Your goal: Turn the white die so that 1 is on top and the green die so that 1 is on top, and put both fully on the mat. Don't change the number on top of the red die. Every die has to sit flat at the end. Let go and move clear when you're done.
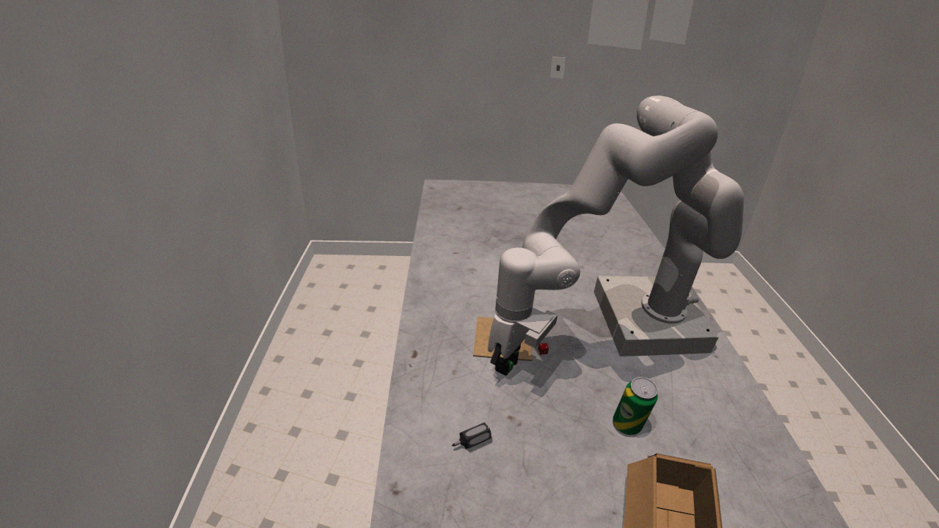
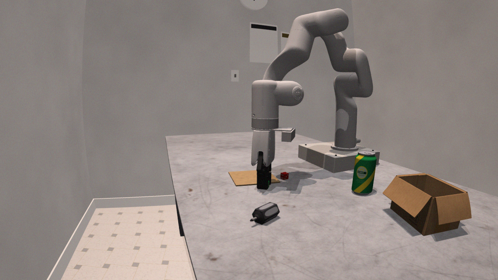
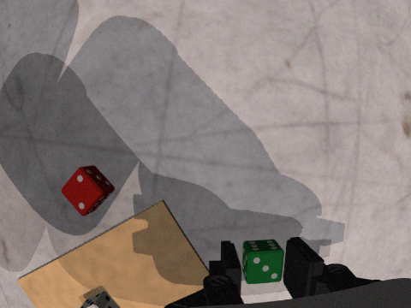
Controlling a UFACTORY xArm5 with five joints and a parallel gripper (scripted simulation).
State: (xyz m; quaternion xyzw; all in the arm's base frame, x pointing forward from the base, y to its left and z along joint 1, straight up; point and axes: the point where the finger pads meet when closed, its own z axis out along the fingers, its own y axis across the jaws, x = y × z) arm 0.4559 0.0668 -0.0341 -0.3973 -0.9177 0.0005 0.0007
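Right now the green die is 10 mm below my hand. Also, from my hand: tan mat: 20 mm behind, 100 mm to the right, 20 mm below; red die: 100 mm behind, 30 mm to the right, 10 mm below; white die: 50 mm behind, 90 mm to the right, 10 mm below.
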